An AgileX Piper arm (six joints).
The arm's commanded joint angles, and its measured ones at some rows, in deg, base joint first. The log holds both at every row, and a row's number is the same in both.
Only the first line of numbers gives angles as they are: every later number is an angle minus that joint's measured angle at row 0.
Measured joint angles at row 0:
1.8 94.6 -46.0 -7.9 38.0 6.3
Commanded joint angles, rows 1 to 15:
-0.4 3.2 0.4 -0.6 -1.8 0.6
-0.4 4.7 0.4 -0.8 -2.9 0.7
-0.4 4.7 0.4 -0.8 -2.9 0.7
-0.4 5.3 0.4 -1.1 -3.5 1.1
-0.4 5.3 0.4 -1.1 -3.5 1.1
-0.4 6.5 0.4 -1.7 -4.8 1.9
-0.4 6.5 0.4 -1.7 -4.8 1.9
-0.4 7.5 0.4 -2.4 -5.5 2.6
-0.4 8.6 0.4 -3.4 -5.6 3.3
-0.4 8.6 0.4 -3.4 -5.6 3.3
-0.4 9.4 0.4 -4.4 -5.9 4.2
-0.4 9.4 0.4 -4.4 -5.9 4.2
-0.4 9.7 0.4 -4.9 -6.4 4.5
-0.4 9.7 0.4 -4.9 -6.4 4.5
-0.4 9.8 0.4 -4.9 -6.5 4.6
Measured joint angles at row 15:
0.0 9.4 0.0 -4.1 -5.9 4.0
